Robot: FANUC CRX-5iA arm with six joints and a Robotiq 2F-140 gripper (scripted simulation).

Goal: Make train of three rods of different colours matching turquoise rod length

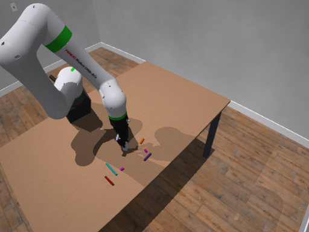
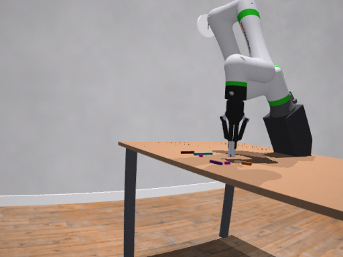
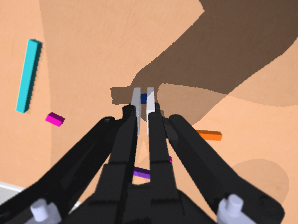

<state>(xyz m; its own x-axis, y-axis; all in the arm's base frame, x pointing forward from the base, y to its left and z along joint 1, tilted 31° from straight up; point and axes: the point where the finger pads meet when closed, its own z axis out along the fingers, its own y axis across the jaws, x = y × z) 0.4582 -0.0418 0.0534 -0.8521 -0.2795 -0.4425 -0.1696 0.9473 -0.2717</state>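
Right now the turquoise rod is 150 mm to the right of my hand and 40 mm below it. Also, from my hand: purple rod 140 mm ahead, 40 mm below, 20 mm to the left; then blue rod 30 mm below; then orange rod 100 mm to the left, 50 mm ahead, 40 mm below.
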